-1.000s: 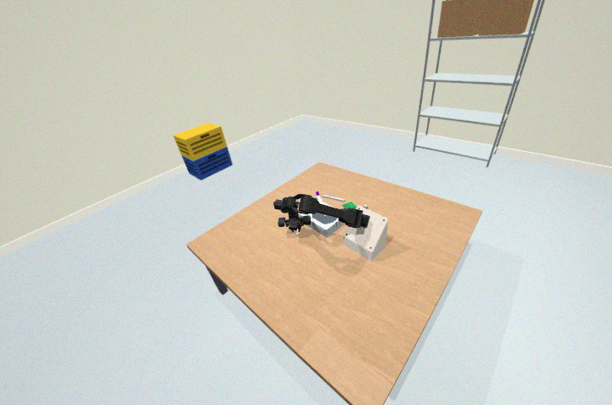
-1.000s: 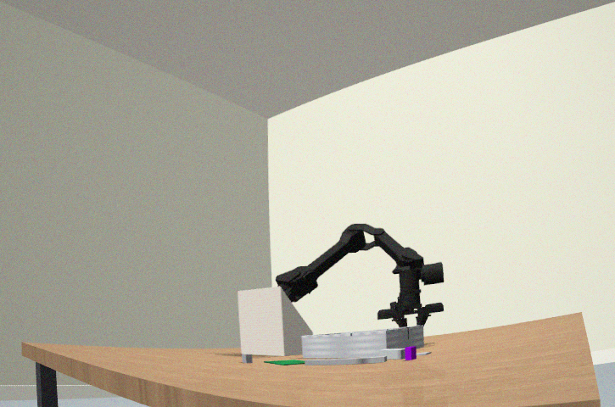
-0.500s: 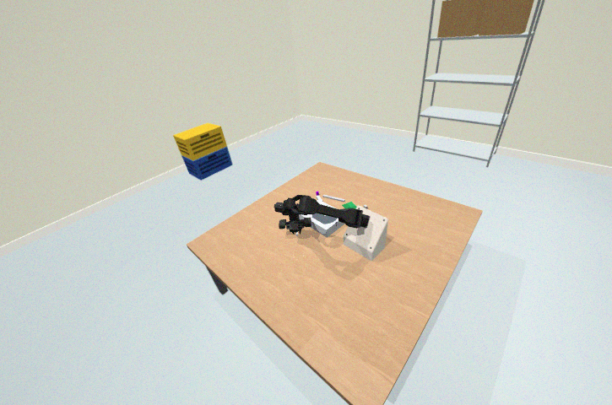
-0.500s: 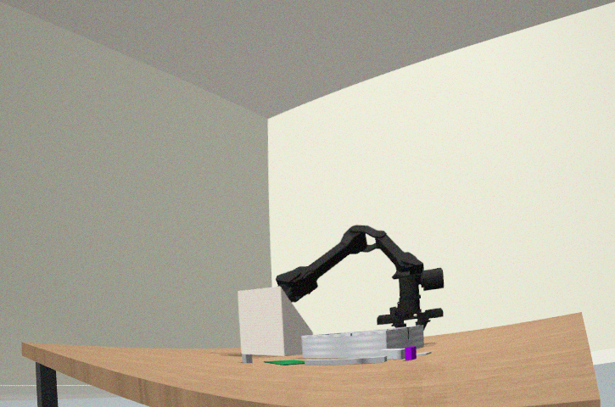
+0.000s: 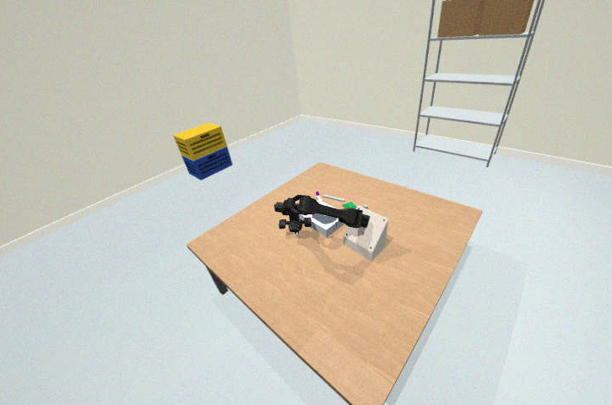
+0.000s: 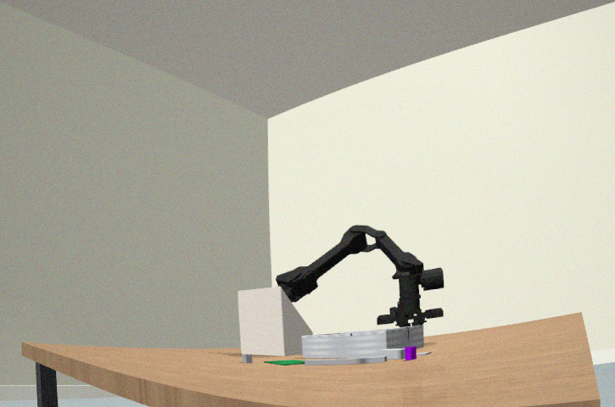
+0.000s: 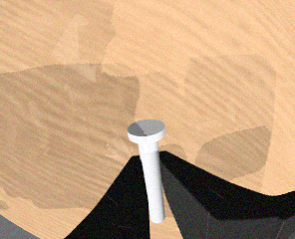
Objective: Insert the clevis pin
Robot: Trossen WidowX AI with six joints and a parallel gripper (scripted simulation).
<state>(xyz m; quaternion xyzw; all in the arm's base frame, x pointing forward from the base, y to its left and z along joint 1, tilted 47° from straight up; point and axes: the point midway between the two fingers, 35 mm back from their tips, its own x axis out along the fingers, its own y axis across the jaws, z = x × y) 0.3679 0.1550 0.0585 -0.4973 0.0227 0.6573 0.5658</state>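
Right now my gripper tip is 180 mm to the left of the aluminium disc, 80 mm past it and 60 mm below it. Round my gripper tip: steel clevis pin (10 mm to the right, 10 mm above); steel tray (180 mm to the right, 60 mm behind, 40 mm above); flat grey piece (310 mm to the right, 140 mm ahead).
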